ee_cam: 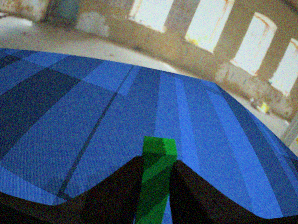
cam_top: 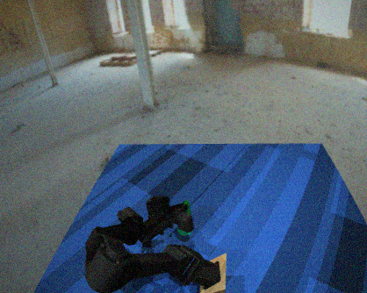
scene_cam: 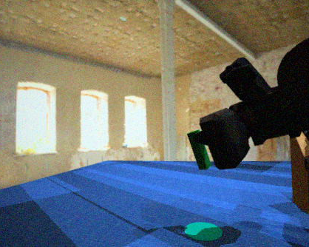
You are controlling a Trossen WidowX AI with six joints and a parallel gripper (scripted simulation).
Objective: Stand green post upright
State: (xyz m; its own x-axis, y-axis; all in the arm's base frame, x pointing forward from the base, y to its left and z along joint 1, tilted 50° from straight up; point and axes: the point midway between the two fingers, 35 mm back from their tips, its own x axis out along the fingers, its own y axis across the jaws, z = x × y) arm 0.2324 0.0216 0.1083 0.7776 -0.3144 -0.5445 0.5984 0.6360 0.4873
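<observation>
The cyan circle lies 15 cm below my gripper tip and 2 cm to the left of it. Round my gripper tip: green post (2 cm below).
</observation>
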